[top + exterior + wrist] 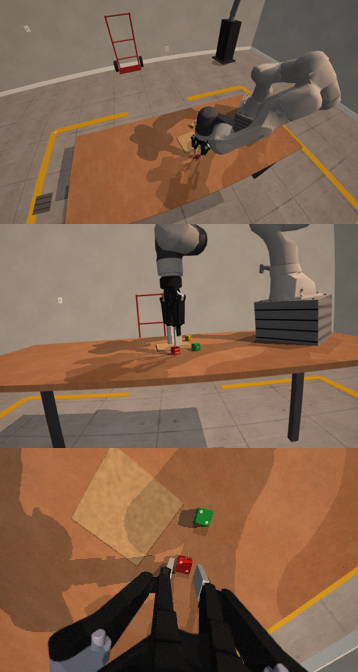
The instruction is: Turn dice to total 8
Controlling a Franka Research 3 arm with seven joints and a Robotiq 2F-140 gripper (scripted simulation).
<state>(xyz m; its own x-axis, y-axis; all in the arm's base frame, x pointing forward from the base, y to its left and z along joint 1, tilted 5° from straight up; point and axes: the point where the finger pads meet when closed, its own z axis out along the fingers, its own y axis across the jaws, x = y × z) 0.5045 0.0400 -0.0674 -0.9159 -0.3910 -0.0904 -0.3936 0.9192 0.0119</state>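
My hand is 50 mm above the red die. Round my hand: green die: 80 mm behind, 20 mm to the right, 50 mm below; tan mat: 20 mm behind, 130 mm to the right, 60 mm below; yellow die: 110 mm behind, 240 mm to the right, 50 mm below.
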